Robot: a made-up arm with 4 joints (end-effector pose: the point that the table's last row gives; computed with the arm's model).
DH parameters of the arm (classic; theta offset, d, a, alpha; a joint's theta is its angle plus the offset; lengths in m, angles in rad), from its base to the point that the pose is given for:
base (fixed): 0 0.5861 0.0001 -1.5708
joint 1: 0 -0.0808 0.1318 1.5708
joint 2: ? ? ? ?
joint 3: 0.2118 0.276 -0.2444 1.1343
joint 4: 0 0.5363 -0.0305 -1.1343
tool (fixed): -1.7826 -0.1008 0 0
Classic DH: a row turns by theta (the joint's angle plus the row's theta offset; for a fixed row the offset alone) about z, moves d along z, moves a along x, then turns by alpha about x.
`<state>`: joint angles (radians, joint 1 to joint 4).
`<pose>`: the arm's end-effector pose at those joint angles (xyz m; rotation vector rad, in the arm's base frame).
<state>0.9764 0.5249 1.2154 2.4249</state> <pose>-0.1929 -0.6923 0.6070 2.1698 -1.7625 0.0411</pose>
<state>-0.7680 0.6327 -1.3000 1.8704</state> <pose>-0.3799 0.0086 0.2132 -1.6788 0.4445 1.6053</pose>
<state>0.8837 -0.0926 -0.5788 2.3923</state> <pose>-0.4394 0.2683 0.6970 -0.2128 2.7689 1.3052</pose>
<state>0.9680 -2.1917 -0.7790 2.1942</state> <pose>0.2347 0.1242 -0.1299 0.9113 2.1548 -0.9599</pose>
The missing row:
joint 2: -1.5708 0.0726 0.001 1.5708
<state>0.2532 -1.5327 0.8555 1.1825</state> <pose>-0.2874 0.3340 0.3442 -0.0516 -2.9861 -0.7935</pose>
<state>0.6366 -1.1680 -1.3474 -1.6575</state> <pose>0.4491 0.6049 0.4936 -2.2919 -1.2729 0.7408</pose>
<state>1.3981 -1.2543 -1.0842 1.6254</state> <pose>-0.0333 0.4971 0.1608 0.2623 2.4717 0.6681</pose>
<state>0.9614 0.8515 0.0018 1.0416</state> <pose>-0.4696 -0.3470 0.5026 1.3269 -0.2528 -2.5378</pose>
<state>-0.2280 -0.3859 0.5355 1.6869</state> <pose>-0.2842 -0.0909 0.1467 -1.3084 2.3555 0.2801</pose>
